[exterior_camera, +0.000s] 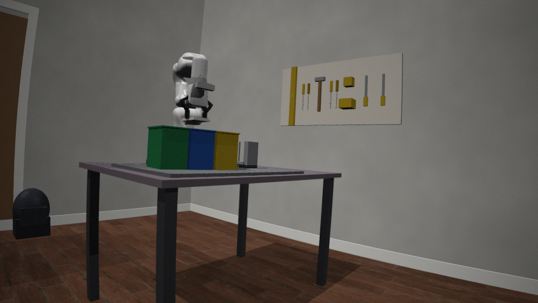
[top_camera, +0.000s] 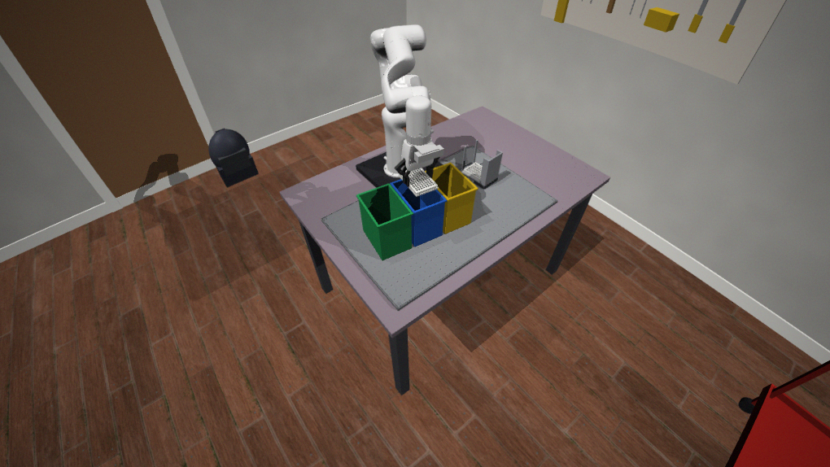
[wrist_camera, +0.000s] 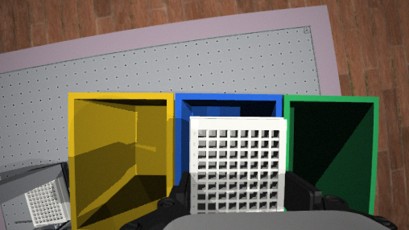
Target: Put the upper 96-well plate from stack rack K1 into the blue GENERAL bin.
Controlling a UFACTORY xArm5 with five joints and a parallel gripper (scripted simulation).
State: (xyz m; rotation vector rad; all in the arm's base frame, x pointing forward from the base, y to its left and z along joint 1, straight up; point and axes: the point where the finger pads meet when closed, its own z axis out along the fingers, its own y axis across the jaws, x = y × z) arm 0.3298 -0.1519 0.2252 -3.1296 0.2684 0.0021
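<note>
My hand is 10 mm above the 96-well plate. Round my hand: green bin 150 mm below, 130 mm to the right, 20 mm behind; blue bin 150 mm below; yellow bin 150 mm below, 130 mm to the left, 20 mm ahead.
</note>
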